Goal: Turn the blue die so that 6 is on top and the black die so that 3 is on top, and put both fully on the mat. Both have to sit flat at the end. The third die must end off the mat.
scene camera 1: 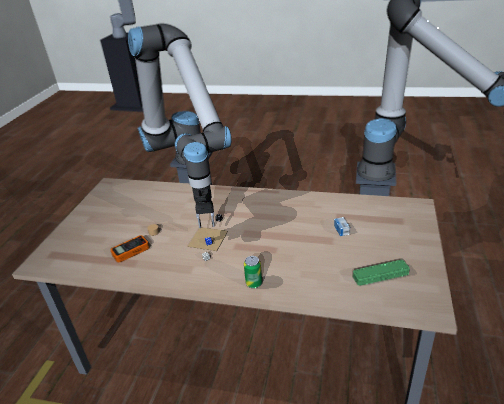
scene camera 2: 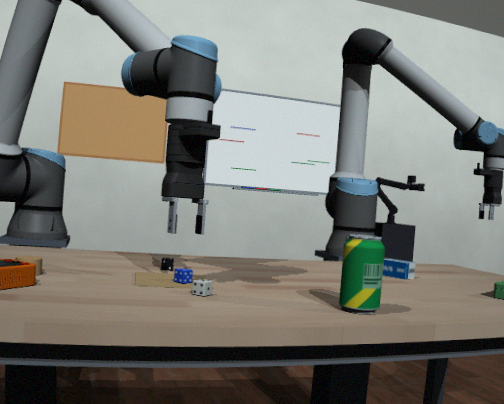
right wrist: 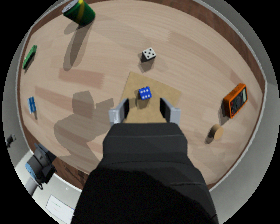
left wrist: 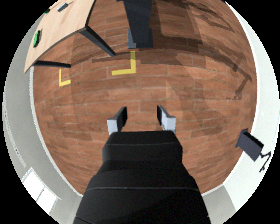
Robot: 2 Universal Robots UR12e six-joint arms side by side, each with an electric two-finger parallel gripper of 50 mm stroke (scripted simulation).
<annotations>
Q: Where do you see a green block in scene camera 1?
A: At 372, 274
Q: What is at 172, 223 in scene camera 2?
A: The right gripper.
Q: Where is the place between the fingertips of the left gripper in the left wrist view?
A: At 142, 112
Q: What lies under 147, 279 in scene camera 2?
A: A tan mat.
</annotations>
